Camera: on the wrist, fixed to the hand. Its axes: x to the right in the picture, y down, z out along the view.
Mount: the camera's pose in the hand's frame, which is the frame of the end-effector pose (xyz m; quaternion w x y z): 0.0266 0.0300 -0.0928 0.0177 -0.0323 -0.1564 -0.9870
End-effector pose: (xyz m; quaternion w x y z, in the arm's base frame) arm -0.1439 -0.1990 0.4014 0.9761 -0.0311 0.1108 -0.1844
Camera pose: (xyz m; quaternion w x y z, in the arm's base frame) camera -0.1303 -0.1827 0.3026 0.1484 0.1703 0.1754 0.9582
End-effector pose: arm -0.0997 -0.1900 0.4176 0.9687 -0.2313 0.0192 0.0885
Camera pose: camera -0.0786 -0.2013 0.3194 0.1000 -0.0405 -0.3823 -0.9177
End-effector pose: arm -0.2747 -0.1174 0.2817 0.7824 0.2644 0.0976 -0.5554
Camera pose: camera -0.2243 -0.0834 0.2009 0.5105 0.2038 -0.1583 0.8202
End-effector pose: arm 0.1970 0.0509 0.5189 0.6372 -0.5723 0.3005 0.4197
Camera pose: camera 0.1921 -0.0353 0.4664 0.4540 -0.2617 -0.6728 -0.5223
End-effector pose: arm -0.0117 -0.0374 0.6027 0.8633 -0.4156 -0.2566 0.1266
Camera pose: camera 0.0613 -0.0678 0.5397 0.0867 0.2378 -0.5539 -0.7932
